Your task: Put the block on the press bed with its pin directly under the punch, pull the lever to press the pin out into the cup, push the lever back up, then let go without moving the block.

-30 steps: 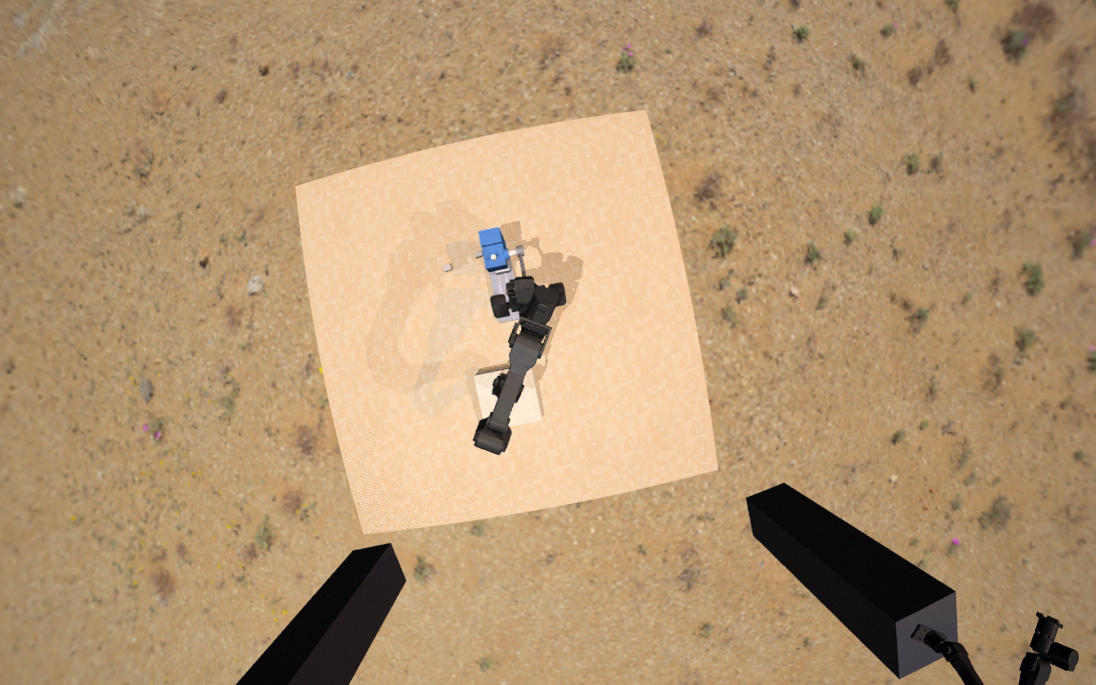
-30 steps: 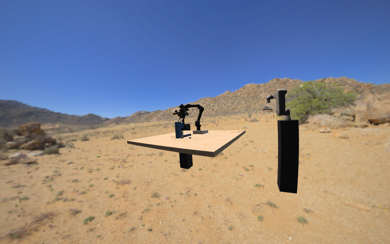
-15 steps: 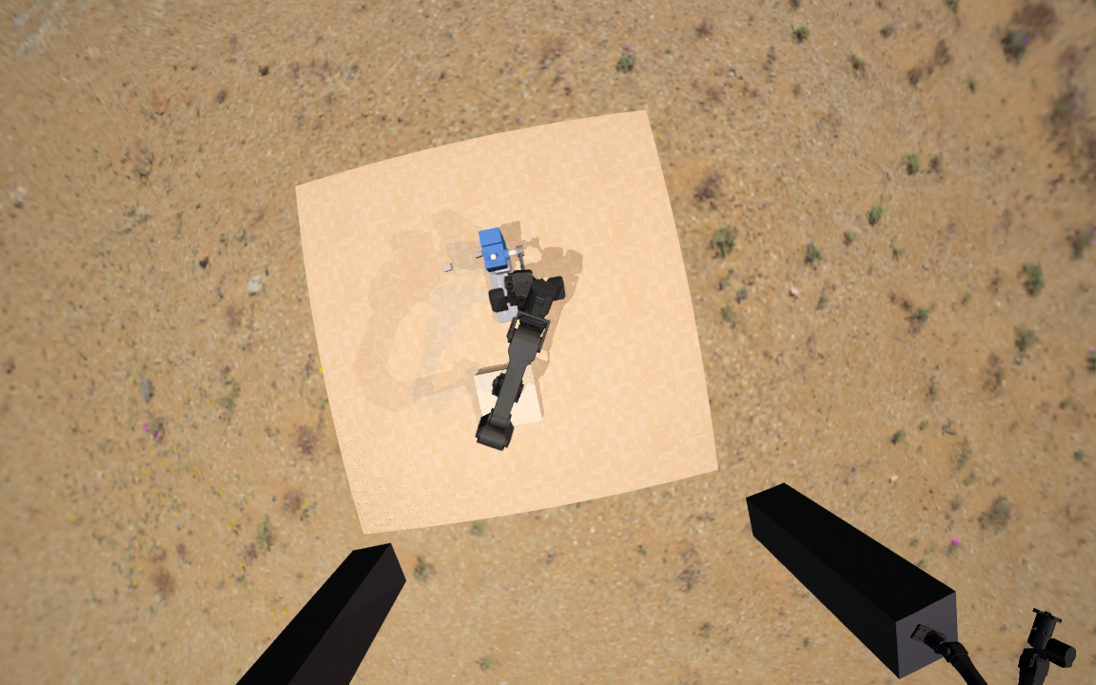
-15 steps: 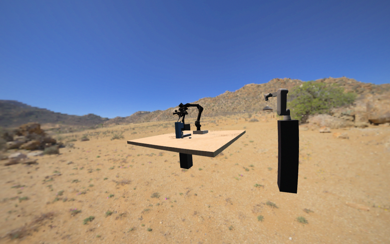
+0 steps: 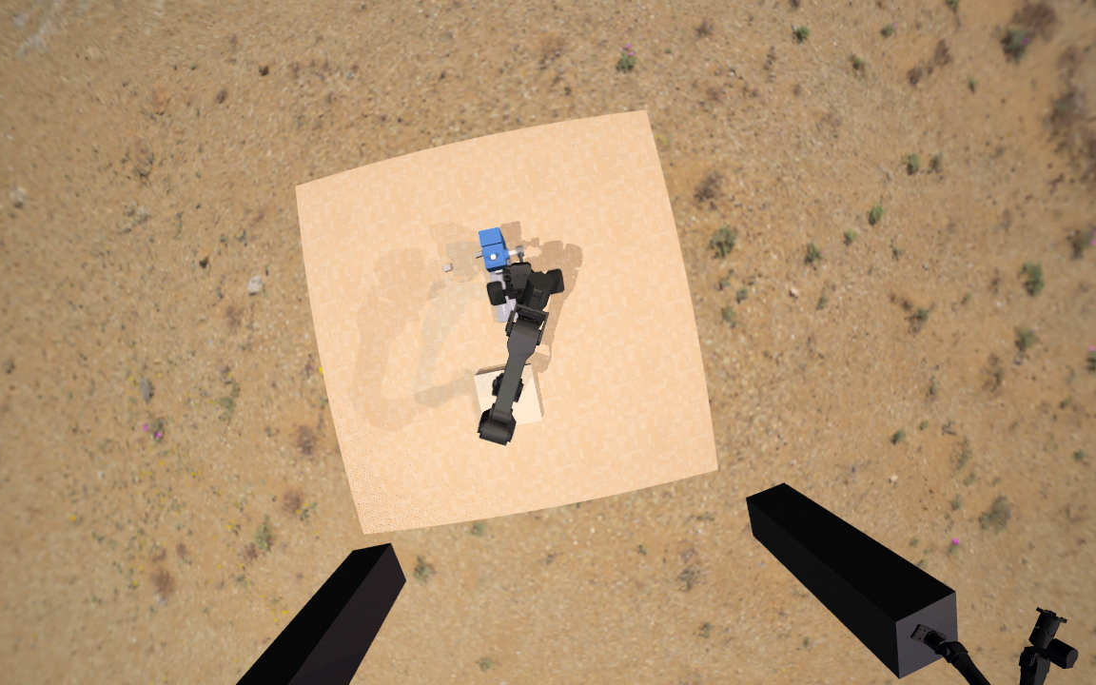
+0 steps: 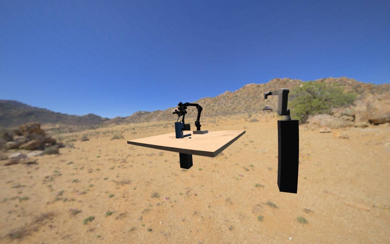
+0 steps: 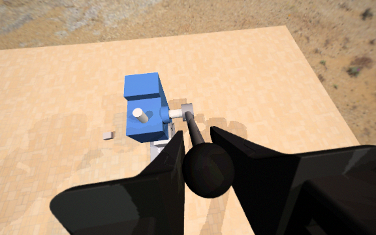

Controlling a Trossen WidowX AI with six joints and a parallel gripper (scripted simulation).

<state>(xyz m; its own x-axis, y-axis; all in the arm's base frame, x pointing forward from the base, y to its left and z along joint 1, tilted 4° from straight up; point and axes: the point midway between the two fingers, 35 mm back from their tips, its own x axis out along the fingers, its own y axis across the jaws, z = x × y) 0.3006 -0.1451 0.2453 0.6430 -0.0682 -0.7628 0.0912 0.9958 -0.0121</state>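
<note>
Now: gripper tip 40 mm above the lever, 20 mm short of it and 10 mm to the right of it. From my gripper tip the other things lie so: punch ram: 150 mm below, 70 mm to the left, 60 mm ahead.
</note>
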